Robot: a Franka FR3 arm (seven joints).
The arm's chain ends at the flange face. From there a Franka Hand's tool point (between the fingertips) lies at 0.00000 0.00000 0.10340 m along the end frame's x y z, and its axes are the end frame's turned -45 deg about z.
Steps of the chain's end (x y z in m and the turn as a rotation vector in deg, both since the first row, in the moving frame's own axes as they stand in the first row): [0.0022, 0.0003, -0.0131, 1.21, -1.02, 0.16]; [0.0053, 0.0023, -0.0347, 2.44, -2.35, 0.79]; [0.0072, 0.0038, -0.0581, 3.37, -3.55, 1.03]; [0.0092, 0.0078, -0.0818, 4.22, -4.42, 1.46]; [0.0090, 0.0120, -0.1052, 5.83, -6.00, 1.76]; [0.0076, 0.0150, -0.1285, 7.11, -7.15, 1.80]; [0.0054, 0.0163, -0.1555, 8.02, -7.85, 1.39]
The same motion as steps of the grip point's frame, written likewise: [0.0016, -0.0011, -0.0131, 1.58, 0.13, 0.16]; [0.0023, -0.0007, -0.0349, 3.39, 0.06, 0.79]; [0.0023, -0.0010, -0.0585, 4.89, -0.13, 1.03]; [0.0009, 0.0010, -0.0824, 6.11, -0.14, 1.46]; [-0.0021, -0.0002, -0.1063, 8.37, -0.12, 1.76]; [-0.0050, -0.0021, -0.1301, 10.08, -0.03, 1.80]; [-0.0072, -0.0048, -0.1575, 11.22, 0.12, 1.39]
